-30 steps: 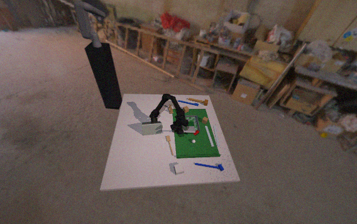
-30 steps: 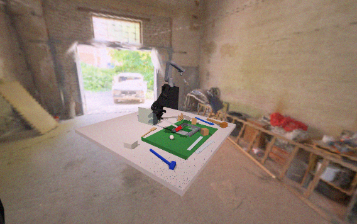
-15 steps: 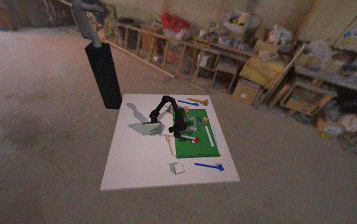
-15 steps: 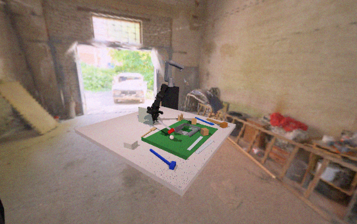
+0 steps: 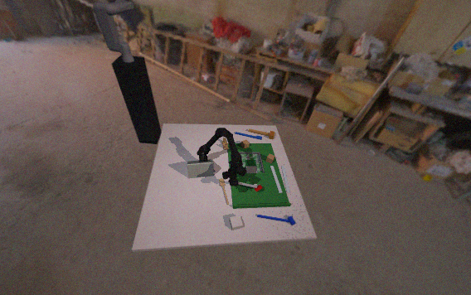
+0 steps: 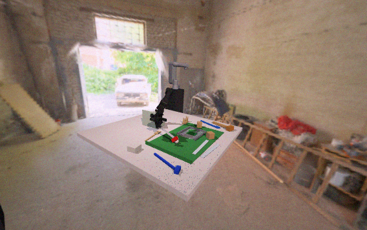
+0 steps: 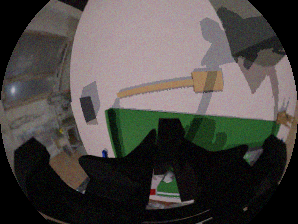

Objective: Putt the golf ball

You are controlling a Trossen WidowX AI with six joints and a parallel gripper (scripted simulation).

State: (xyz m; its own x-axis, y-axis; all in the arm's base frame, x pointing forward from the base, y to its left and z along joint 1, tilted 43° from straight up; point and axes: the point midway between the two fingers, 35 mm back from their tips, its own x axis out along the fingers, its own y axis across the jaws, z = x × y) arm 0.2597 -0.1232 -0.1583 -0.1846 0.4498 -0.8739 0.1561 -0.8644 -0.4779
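My gripper tip is 120 mm short of the red putter, 20 mm to the right of it and 10 mm above it. From my gripper tip the other things lie so: green mat: 240 mm to the left, 220 mm ahead, 100 mm below; then white golf ball: 210 mm ahead, 80 mm below, 60 mm to the left; then white block: 280 mm to the right, 80 mm below, 50 mm ahead.
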